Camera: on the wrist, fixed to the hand. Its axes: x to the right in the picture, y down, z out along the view.
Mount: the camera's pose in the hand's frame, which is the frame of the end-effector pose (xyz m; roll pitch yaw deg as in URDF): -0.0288 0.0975 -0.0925 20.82 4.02 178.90
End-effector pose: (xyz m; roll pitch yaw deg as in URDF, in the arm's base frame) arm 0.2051 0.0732 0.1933 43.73 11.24 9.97
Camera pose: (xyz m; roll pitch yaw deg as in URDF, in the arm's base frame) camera 0.1541 0.2007 0.1995 -22.23 -9.07 -173.65
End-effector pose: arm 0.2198 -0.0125 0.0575 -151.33 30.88 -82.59
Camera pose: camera 0.0900 -0.0222 0.1018 170.32 -33.83 100.89
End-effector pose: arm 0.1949 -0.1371 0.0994 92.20 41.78 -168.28
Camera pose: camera 0.1681 -0.2332 0.1939 -67.68 -42.91 6.29
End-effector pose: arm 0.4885 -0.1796 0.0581 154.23 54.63 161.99
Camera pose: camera 0.4216 -0.1078 0.1543 -132.15 -58.72 -19.47
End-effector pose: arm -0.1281 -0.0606 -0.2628 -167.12 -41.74 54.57
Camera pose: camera -0.0727 -0.1823 -0.2309 -170.42 38.04 -122.93
